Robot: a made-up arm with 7 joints.
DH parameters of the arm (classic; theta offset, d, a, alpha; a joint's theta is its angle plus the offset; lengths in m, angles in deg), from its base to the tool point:
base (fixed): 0 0 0 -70
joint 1: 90 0 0 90
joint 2: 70 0 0 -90
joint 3: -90 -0.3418 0.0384 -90
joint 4: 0 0 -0.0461 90
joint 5: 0 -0.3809 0 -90
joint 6: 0 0 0 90
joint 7: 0 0 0 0
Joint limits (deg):
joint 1: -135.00..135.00
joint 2: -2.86..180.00
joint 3: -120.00..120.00
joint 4: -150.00..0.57
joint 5: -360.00..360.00
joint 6: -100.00..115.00
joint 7: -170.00..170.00
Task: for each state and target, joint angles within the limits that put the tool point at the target. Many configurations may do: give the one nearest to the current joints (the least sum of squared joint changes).
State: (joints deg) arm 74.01 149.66 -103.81 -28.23 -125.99 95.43 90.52
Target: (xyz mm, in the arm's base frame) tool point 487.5 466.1 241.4
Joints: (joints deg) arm 86.35 170.15 -99.91 -33.53 -125.99 95.43 90.52
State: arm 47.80 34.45 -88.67 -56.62 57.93 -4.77 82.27
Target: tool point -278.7 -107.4 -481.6
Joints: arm 40.52 39.46 -82.02 -91.14 57.93 -4.77 82.27
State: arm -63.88 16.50 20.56 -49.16 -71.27 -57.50 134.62
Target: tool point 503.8 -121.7 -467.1
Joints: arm -25.80 -2.86 -5.79 -46.33 -71.27 -57.50 134.62
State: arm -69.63 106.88 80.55 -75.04 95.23 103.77 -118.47
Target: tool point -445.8 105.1 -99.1
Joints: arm -95.91 132.30 101.71 -113.33 95.23 103.77 -118.47
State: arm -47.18 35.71 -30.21 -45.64 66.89 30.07 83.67
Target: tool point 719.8 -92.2 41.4
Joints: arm -87.55 18.76 -29.39 -18.59 66.89 30.07 83.67
